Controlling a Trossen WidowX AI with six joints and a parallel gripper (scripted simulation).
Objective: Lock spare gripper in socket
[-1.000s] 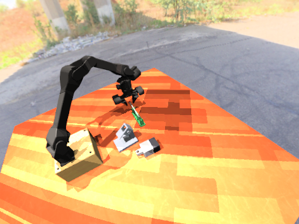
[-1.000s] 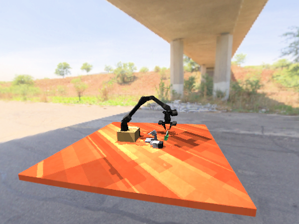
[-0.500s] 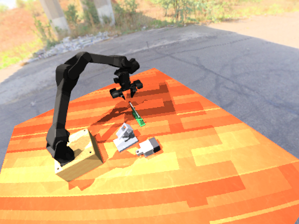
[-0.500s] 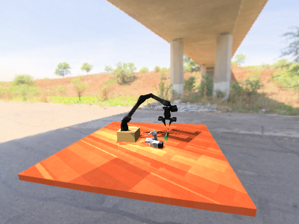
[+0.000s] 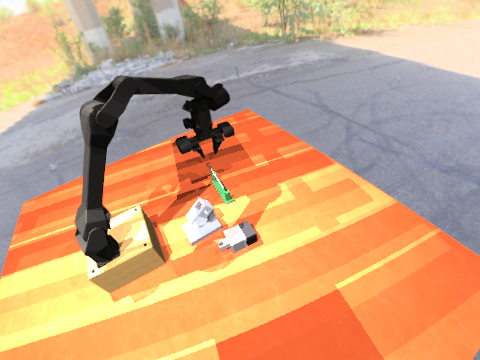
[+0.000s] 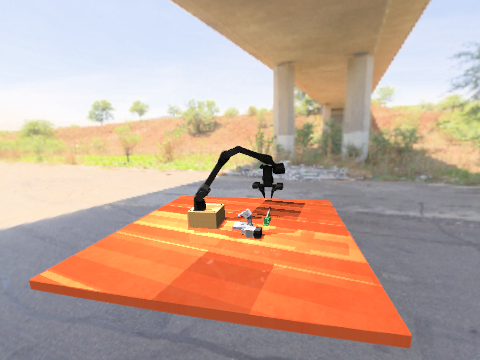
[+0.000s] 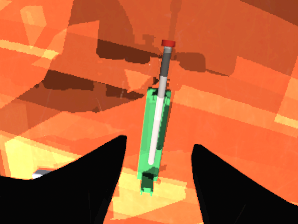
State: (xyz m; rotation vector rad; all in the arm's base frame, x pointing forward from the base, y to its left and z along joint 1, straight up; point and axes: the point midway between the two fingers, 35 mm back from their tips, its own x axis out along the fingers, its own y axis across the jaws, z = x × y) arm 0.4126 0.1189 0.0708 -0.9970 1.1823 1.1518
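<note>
The green slanted bar lies 11 cm below my gripper tip, 5 cm to the right of it and 1 cm behind it. The rest, counted from my gripper tip: mount: 15 cm to the right, 13 cm behind, 8 cm below; spare gripper: 26 cm to the right, 11 cm below, 9 cm behind.
</note>
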